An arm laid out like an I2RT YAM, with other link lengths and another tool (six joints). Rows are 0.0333 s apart.
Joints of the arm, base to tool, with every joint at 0 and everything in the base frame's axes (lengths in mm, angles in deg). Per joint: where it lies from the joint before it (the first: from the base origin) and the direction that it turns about. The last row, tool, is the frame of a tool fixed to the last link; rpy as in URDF.
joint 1: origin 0.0 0.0 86.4 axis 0 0 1
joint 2: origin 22.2 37.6 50.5 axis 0 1 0
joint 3: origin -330.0 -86.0 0.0 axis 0 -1 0
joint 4: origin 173.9 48.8 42.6 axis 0 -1 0
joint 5: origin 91.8 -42.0 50.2 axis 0 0 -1
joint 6: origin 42.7 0.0 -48.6 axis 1 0 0
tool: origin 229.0 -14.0 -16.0 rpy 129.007 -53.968 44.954
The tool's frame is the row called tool.
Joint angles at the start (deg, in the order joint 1, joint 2, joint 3, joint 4, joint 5, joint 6):
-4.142 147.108 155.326 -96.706 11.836 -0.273
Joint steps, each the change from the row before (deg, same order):
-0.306 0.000 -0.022 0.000 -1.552 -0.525
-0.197 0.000 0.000 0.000 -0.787 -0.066
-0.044 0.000 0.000 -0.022 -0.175 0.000
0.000 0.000 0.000 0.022 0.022 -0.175
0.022 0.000 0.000 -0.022 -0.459 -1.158
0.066 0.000 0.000 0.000 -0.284 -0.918
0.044 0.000 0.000 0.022 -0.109 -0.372
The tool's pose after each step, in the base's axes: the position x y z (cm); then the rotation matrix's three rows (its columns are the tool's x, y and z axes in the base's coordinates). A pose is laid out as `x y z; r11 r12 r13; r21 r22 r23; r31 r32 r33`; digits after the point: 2 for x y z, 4 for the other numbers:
45.10 -13.95 2.62; 0.8395 0.3964 -0.3715; 0.2814 -0.9022 -0.3268; -0.4648 0.1698 -0.8690
45.08 -13.74 2.54; 0.8405 0.3945 -0.3714; 0.2861 -0.9052 -0.3141; -0.4601 0.1578 -0.8737
45.06 -13.70 2.52; 0.8406 0.3939 -0.3717; 0.2869 -0.9060 -0.3112; -0.4594 0.1549 -0.8746
45.08 -13.71 2.52; 0.8397 0.3966 -0.3709; 0.2892 -0.9047 -0.3127; -0.4596 0.1553 -0.8744
45.12 -13.52 2.48; 0.8322 0.4156 -0.3671; 0.3100 -0.8976 -0.3135; -0.4598 0.1471 -0.8758
45.17 -13.36 2.46; 0.8258 0.4312 -0.3635; 0.3263 -0.8910 -0.3156; -0.4600 0.1420 -0.8765
45.20 -13.28 2.45; 0.8232 0.4377 -0.3616; 0.3331 -0.8881 -0.3167; -0.4597 0.1402 -0.8769

